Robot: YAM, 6 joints.
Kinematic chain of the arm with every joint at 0, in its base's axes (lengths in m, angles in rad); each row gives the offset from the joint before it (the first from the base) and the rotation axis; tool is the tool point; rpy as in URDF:
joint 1: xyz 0 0 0.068 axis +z
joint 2: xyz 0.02 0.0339 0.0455 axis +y
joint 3: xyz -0.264 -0.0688 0 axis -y
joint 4: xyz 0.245 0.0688 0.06 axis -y
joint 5: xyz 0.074 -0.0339 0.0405 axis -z
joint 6: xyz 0.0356 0 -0.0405 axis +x
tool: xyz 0 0 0 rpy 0 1.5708 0
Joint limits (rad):
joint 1: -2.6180..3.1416
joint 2: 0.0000..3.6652
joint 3: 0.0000..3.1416
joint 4: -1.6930..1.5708
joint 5: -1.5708..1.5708
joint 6: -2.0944..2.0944
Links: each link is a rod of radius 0.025 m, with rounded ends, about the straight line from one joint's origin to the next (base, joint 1, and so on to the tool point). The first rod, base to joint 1, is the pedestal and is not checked.
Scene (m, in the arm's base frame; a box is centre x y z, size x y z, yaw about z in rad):
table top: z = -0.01
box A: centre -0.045 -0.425 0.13 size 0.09 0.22 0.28 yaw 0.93
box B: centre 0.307 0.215 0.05 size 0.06 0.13 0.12 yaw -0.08
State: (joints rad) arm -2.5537 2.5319 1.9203 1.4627 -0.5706 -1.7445
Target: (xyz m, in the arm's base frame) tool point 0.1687 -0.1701 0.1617
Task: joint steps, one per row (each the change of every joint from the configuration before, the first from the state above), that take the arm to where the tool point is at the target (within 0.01 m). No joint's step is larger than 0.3 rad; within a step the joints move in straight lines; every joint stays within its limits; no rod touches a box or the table.
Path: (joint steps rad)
1: 0.0954 -0.2815 -0.1544 -0.0299 -0.2000 -0.0700
2: 0.0953 -0.2814 -0.1545 -0.0299 -0.2001 -0.0700
3: 0.0954 -0.2815 -0.1544 -0.0299 -0.2000 -0.0699
4: 0.0954 -0.2815 -0.1545 -0.0299 -0.2001 -0.0700
5: 0.0953 -0.2814 -0.1544 -0.0300 -0.2000 -0.0700
6: 0.2916 0.1336 -0.2218 0.0645 0.1552 0.0875
7: 0.2915 0.1337 -0.2217 0.0644 0.1551 0.0875
8: 0.2915 0.1336 -0.2218 0.0644 0.1552 0.0874
9: 0.2916 0.1337 -0.2217 0.0644 0.1552 0.0875

